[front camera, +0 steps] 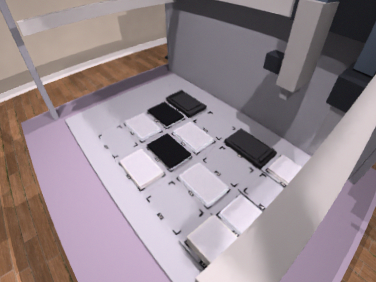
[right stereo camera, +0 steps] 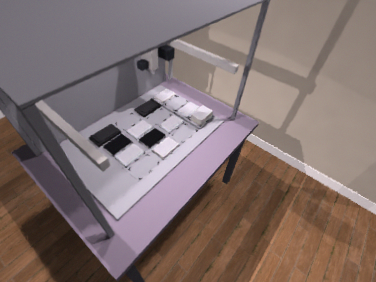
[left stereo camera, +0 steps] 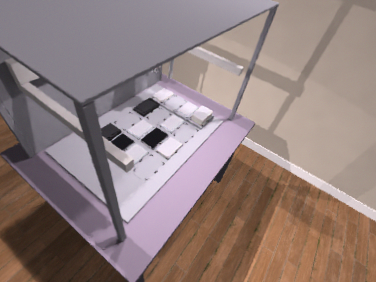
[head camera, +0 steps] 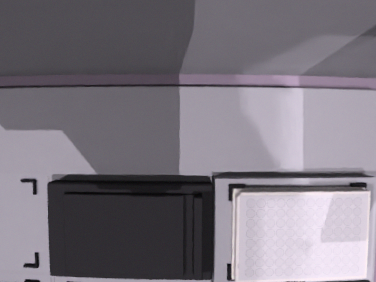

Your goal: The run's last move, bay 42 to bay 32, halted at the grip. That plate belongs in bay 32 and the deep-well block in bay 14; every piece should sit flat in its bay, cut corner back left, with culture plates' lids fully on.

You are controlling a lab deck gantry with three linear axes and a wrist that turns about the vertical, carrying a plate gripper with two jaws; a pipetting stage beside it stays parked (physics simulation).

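Seen in the pictures: gripper, fingertip midpoint: (right stereo camera: 162, 74) (left stereo camera: 161, 73); robot's base, link origin: (front camera: 99, 136) (right stereo camera: 140, 178) (left stereo camera: 147, 179).
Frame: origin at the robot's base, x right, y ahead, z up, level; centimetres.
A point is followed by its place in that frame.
Observation:
A tall cream block (front camera: 212, 240) {z 5.6, x -3.8, y 53.7 cm} (left stereo camera: 202, 116) {z 5.6, x -2.5, y 52.8 cm} (right stereo camera: 202, 115) {z 5.6, x -2.5, y 53.8 cm}, apparently the deep-well block, stands in the front right bay. Behind it is a white plate (front camera: 241, 213) {z 2.9, x -14.9, y 53.2 cm}; the visible part of the following bay looks bare. A pale lidded plate (head camera: 302, 232) {z 2.9, x -36.9, y 55.4 cm} (front camera: 284, 169) {z 2.9, x -35.5, y 53.1 cm} stands in the back right bay; its upper edge looks slightly offset from its base at left. Bay numbers are unreadable, so I cannot identify the bay 32 plate. My gripper (right stereo camera: 170, 70) seems to hang small under a dark block near the back wall; its jaws and any load are unclear. A beam hides part of the deck's right side in the front view.
A dark lidded piece (head camera: 125, 232) {z 2.4, x -36.7, y 39.4 cm} (front camera: 250, 146) {z 2.4, x -35.7, y 40.0 cm} (left stereo camera: 146, 106) {z 2.4, x -35.8, y 38.5 cm} (right stereo camera: 148, 107) {z 2.4, x -35.2, y 38.8 cm} stands left of the back right plate. Another dark piece (front camera: 186, 102) {z 2.4, x -35.8, y 7.3 cm} stands at back left. Several white and black plates stand between. A pale column (front camera: 305, 50) {z 37.5, x -33.0, y 47.2 cm} hangs at the back; a pale beam (front camera: 295, 200) {z 40.0, x 1.0, y 61.6 cm} crosses the front view.

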